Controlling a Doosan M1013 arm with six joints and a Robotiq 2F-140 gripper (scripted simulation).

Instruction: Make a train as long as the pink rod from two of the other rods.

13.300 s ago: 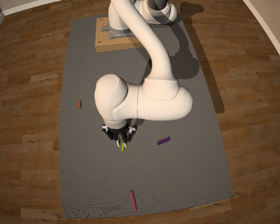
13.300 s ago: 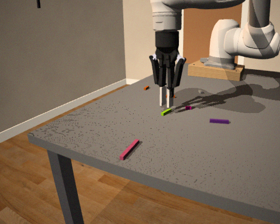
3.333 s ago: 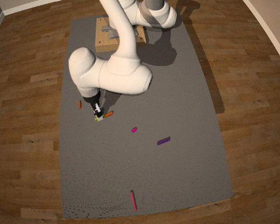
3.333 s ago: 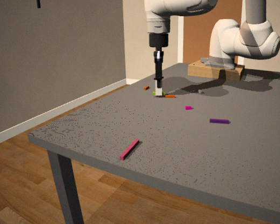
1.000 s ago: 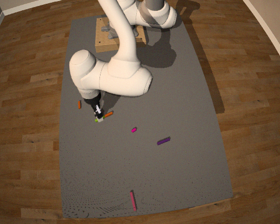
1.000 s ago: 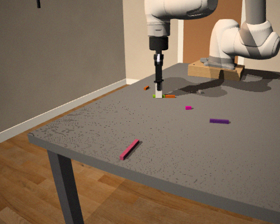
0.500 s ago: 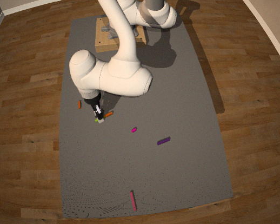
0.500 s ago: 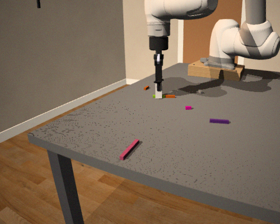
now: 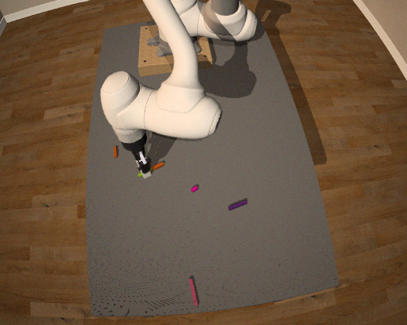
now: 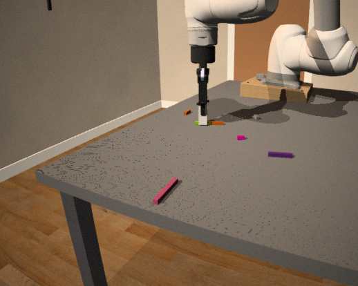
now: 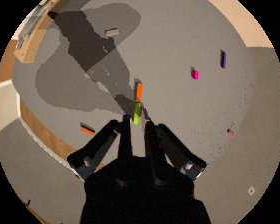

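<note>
The lime rod is 30 mm below my hand. The rest, counted from my hand: purple rod: 160 mm ahead, 280 mm to the left, 30 mm below; then magenta rod: 80 mm ahead, 150 mm to the left, 30 mm below; then grey rod: 140 mm behind, 140 mm to the left, 30 mm below.
</note>
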